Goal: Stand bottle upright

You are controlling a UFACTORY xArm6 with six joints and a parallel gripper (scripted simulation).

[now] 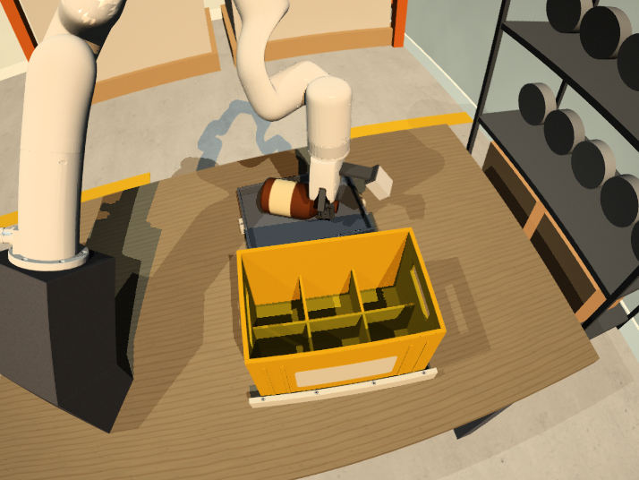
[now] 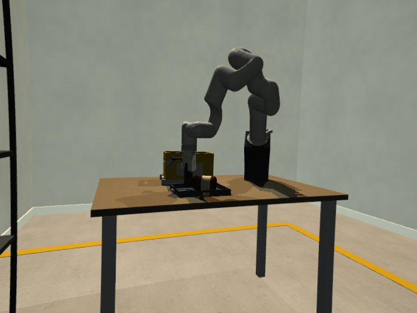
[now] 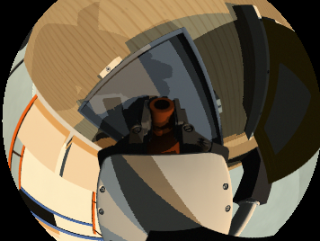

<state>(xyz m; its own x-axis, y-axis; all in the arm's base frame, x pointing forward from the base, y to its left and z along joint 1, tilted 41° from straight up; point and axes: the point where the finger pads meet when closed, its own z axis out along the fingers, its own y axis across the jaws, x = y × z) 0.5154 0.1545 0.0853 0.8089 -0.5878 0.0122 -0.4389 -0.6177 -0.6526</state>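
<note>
The brown bottle lies 50 mm behind my hand and 30 mm to the left of it. The rest, counted from my hand: dark grey tray (50 mm behind, 20 mm to the left, 30 mm below); then yellow crate (60 mm behind, 270 mm to the right, 40 mm above).
</note>
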